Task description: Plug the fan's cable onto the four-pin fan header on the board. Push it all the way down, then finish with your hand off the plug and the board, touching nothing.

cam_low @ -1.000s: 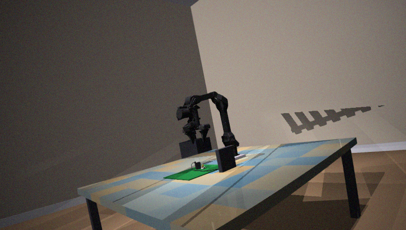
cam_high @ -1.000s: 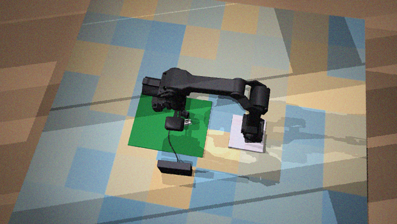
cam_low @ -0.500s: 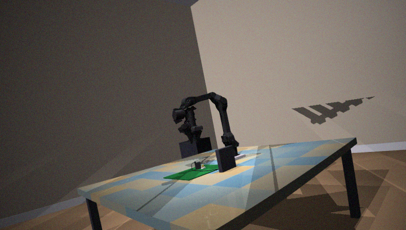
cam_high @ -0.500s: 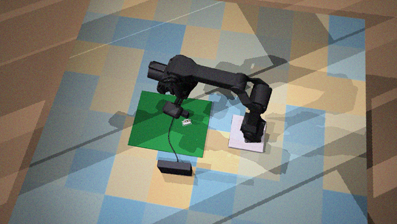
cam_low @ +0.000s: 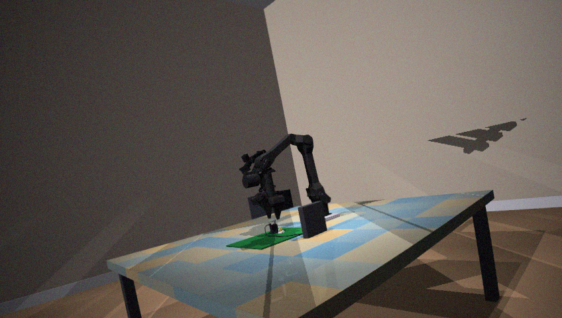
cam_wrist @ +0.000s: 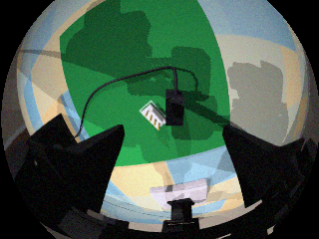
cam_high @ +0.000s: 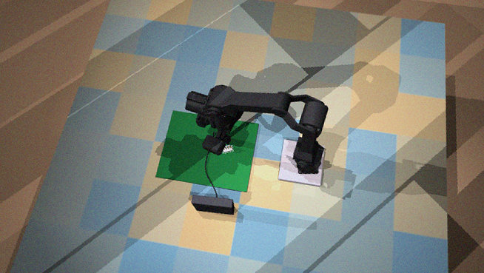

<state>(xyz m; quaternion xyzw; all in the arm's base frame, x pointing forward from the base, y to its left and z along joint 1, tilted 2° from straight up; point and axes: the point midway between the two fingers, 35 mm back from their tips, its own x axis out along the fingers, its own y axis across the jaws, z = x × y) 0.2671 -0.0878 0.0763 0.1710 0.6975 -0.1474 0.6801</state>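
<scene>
The dark fan plug is 10 mm ahead of my gripper tip and 40 mm below it. Also, from my gripper tip: black fan block: 30 mm ahead, 220 mm to the left, 10 mm below.
</scene>
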